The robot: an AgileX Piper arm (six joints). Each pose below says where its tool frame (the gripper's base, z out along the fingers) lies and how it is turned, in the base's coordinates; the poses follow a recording.
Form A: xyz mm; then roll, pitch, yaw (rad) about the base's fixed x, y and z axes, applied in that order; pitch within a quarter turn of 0, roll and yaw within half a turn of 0.
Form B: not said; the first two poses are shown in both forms.
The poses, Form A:
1: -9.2 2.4 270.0 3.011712 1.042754 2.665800
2: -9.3 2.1 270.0 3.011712 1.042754 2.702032
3: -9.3 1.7 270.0 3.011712 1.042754 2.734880
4: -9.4 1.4 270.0 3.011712 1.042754 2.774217
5: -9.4 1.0 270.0 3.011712 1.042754 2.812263
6: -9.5 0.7 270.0 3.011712 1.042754 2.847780
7: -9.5 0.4 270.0 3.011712 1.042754 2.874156
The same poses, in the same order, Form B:
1: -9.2 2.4 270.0 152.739 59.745 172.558
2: -9.3 2.1 270.0 154.815 59.745 172.558
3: -9.3 1.7 270.0 156.697 59.745 172.558
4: -9.4 1.4 270.0 158.951 59.745 172.558
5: -9.4 1.0 270.0 161.131 59.745 172.558
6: -9.5 0.7 270.0 163.166 59.745 172.558
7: -9.5 0.4 270.0 164.677 59.745 172.558
